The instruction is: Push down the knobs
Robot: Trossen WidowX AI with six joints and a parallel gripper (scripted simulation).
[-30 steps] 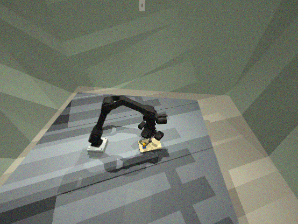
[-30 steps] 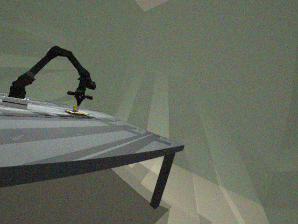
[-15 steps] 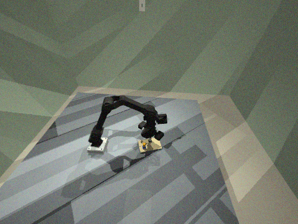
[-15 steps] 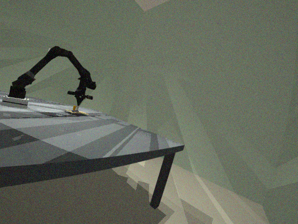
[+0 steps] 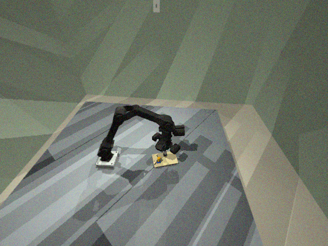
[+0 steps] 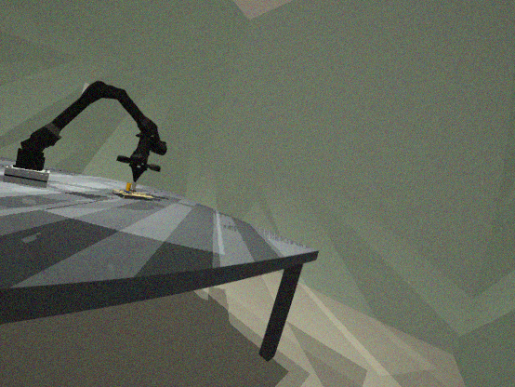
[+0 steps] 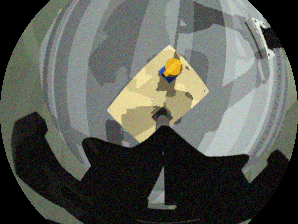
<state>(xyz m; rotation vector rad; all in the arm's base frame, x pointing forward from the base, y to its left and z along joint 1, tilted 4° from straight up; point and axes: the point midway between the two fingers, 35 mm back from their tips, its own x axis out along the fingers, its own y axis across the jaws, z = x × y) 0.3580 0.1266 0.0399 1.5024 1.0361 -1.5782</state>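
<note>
My gripper tip is 1 cm above the grey knob. The rest, counted from my gripper tip: orange knob: 6 cm to the right, 3 cm behind, 2 cm below.
</note>
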